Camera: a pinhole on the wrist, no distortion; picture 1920 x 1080 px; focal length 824.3 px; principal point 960.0 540.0 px. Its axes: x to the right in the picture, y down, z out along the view. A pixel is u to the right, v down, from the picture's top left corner.
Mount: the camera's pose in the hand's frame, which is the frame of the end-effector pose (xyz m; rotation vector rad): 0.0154 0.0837 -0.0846 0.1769 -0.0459 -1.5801
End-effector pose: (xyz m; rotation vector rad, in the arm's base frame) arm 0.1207 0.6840 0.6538 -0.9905 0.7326 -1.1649
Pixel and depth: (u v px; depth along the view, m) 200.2 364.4 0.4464
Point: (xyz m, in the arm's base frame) 0.5990 0.9501 0.3846
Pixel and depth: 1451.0 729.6 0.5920
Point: 0.4407 0.7153 1.1451
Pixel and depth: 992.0 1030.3 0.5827
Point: 0.6676 0.5503 0.8720
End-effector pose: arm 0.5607 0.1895 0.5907 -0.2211 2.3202 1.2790
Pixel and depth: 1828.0 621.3 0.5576
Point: 0.9097 0.2386 -0.0061
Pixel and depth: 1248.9 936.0 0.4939
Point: 0.5916 0.4813 0.2145
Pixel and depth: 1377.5 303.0 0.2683
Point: 0.7260 0.2722 0.5134
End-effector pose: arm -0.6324 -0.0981 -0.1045 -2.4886 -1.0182 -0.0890
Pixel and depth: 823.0 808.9 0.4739
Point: -0.5206 0.0683 -0.4967
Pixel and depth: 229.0 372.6 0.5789
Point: -0.4435 -0.3408 -0.8139
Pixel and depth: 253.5 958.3 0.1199
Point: -0.4757 -0.1477 -0.2034
